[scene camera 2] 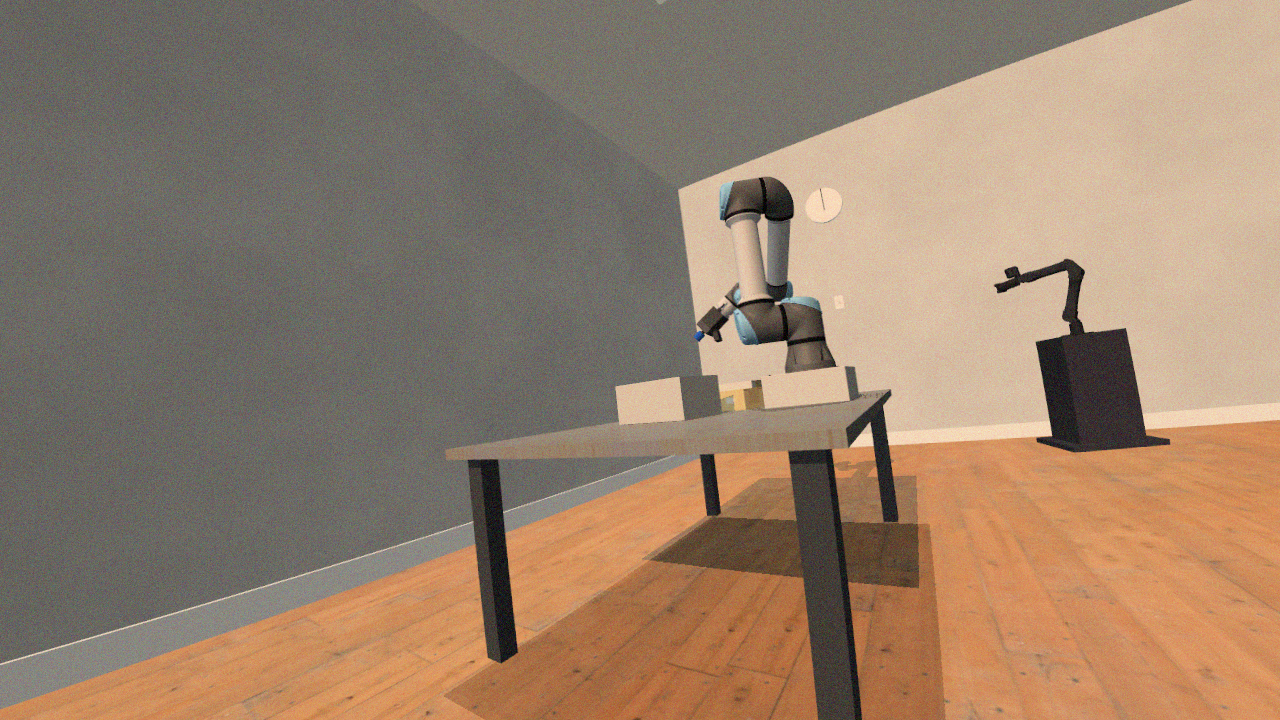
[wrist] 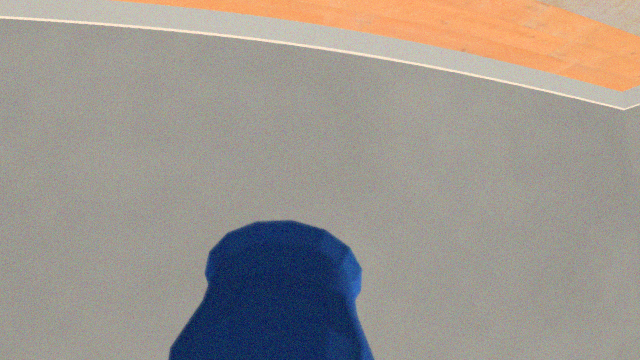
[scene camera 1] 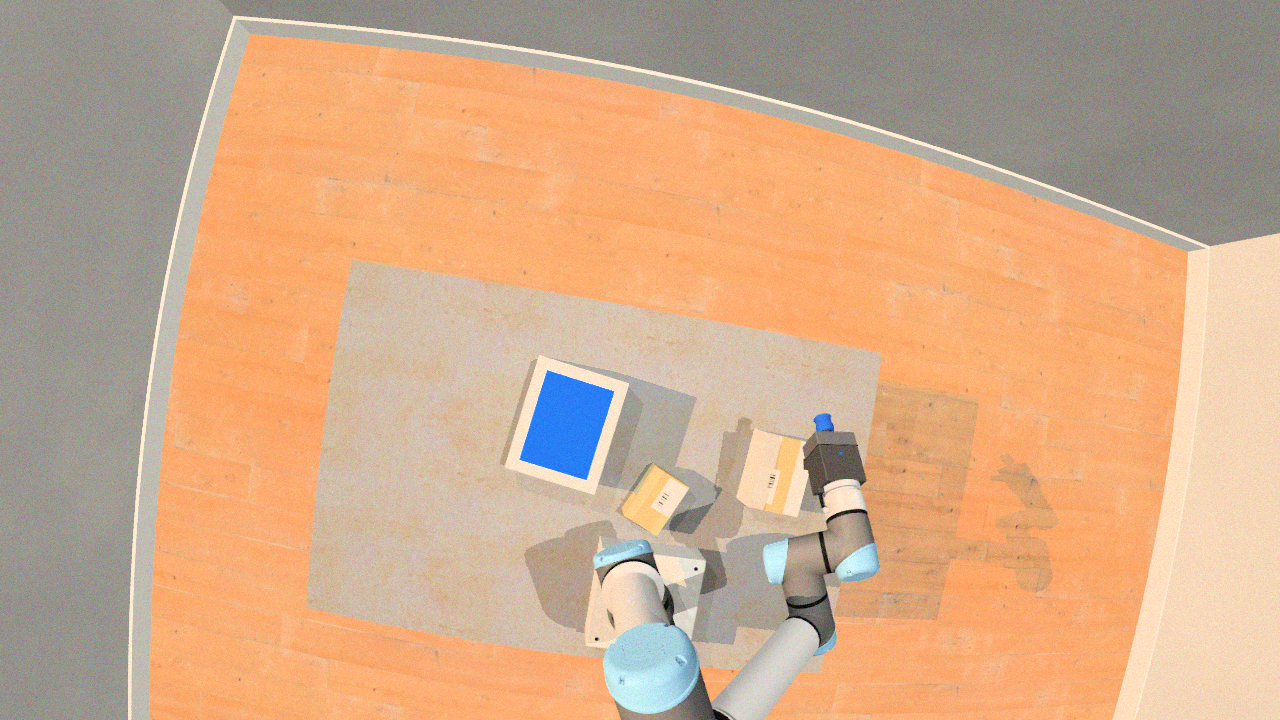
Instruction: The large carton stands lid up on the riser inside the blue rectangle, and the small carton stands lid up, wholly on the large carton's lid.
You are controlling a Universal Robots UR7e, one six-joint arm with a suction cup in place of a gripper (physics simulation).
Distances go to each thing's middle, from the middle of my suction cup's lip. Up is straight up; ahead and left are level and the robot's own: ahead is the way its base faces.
Labels:
Now: the large carton (scene camera 1: 773, 479) 260 mm below my suction cup, 140 mm behind it and 10 mm to the left of it. The rest, counted from my suction cup: small carton (scene camera 1: 658, 493) (300 mm to the left, 280 mm below, 190 mm behind); riser (scene camera 1: 569, 416) (490 mm to the left, 250 mm below).

